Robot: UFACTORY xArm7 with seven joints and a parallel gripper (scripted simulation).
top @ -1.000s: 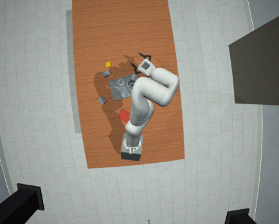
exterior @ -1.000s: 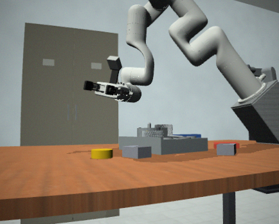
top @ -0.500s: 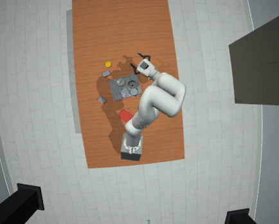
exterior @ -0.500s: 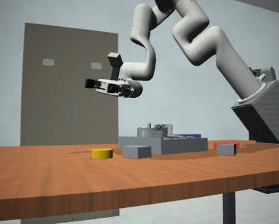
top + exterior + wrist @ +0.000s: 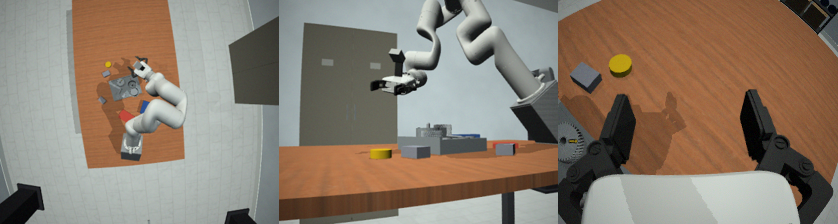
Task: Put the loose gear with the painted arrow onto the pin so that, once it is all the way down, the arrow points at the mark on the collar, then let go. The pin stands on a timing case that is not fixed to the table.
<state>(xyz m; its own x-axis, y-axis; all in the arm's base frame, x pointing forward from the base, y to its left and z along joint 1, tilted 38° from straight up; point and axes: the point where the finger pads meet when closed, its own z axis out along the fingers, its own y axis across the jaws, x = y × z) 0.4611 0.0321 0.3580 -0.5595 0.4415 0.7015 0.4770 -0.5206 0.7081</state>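
Now: the grey gear 150 mm below my hand, 130 mm behind it and 100 mm to the left of it. The rest, counted from my hand: yellow disc (210 mm to the left, 190 mm below, 30 mm ahead); blue block (330 mm behind, 190 mm below, 120 mm to the right); red block (410 mm behind, 200 mm below, 50 mm to the left).
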